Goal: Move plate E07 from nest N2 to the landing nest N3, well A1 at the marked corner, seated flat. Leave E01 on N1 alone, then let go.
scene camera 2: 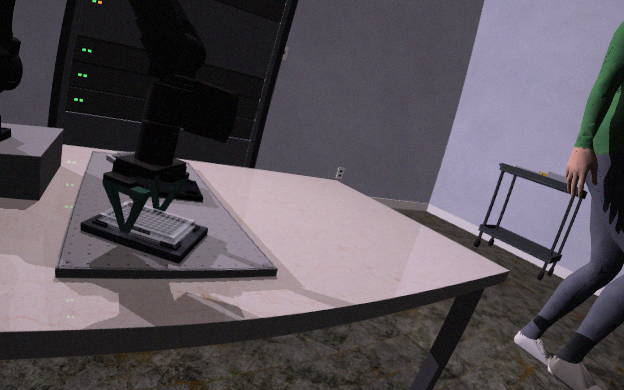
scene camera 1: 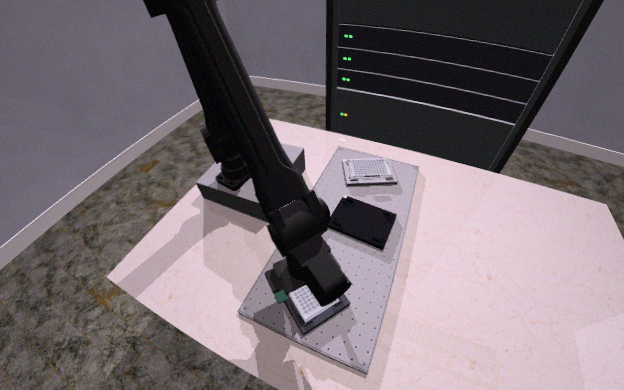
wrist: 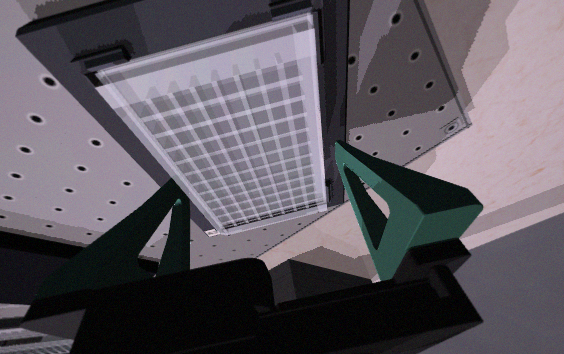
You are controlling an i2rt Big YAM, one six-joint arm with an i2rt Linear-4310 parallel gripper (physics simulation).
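Observation:
A clear, gridded well plate (scene camera 1: 307, 302) (scene camera 2: 167, 226) (wrist: 240, 145) lies in the dark nest (scene camera 1: 325, 316) (scene camera 2: 190, 250) (wrist: 336, 75) nearest the front of the perforated board. It looks flat. My gripper (scene camera 2: 142, 220) (wrist: 259, 165) is open and empty, with one green finger by each long side of this plate and the tips low, near its edges. In scene camera 1 the arm hides part of the plate and most of the fingers. A black nest (scene camera 1: 362, 222) in the middle holds no plate. A second gridded plate (scene camera 1: 370, 168) sits on a light nest at the far end. Labels and the corner mark are not readable.
The perforated board (scene camera 1: 370, 300) (scene camera 2: 235, 262) carries all three nests on the pale table (scene camera 1: 475, 260) (scene camera 2: 310, 235). The arm's grey base block (scene camera 1: 235, 202) (scene camera 2: 22, 170) stands left of it. A dark rack with green lights is behind. A person stands by a cart (scene camera 2: 520, 242) at right.

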